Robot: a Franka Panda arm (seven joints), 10 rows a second.
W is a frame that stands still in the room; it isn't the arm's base.
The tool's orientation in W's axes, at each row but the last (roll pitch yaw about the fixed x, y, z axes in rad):
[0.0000, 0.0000, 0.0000]
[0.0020, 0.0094, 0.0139]
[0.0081, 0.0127, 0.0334]
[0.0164, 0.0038, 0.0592]
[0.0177, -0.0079, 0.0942]
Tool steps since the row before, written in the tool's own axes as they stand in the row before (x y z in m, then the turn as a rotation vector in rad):
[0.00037, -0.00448, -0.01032, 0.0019, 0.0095, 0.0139]
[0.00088, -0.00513, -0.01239, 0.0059, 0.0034, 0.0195]
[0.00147, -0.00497, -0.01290, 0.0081, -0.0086, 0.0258]
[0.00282, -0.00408, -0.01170, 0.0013, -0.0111, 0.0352]
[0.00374, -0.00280, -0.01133, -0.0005, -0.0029, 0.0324]
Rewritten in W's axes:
[0.00037, -0.00448, -0.01032, 0.0019, 0.0095, 0.0139]
[0.00083, -0.00509, -0.01241, 0.0060, 0.0034, 0.0195]
[0.00147, -0.00482, -0.01296, 0.0087, -0.0085, 0.0256]
[0.00300, -0.00372, -0.01178, 0.0021, -0.0116, 0.0350]
[0.00406, -0.00223, -0.01135, -0.0004, -0.0035, 0.0323]

